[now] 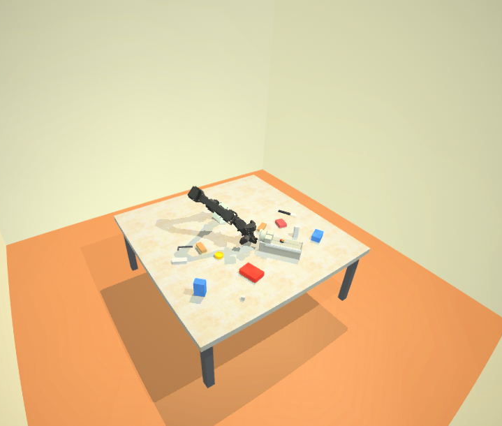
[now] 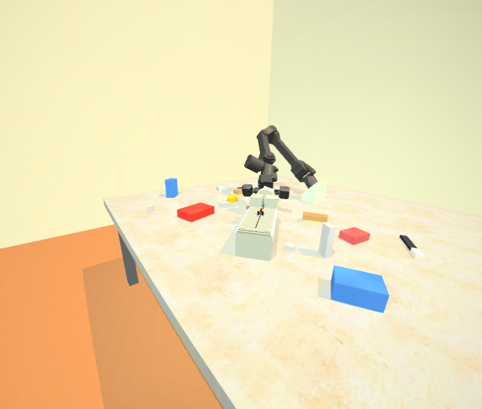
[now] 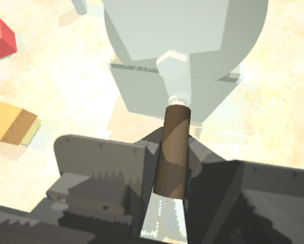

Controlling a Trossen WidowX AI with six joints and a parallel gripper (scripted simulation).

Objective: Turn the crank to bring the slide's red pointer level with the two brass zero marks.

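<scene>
Right now my gripper tip is 40 mm below the crank. Round my gripper tip: brown crank handle 30 mm above, 10 mm to the right, 10 mm behind; then red pointer 120 mm ahead, 100 mm to the left, 50 mm above; then yellow disc 250 mm to the right, 40 mm behind, 20 mm below.
</scene>
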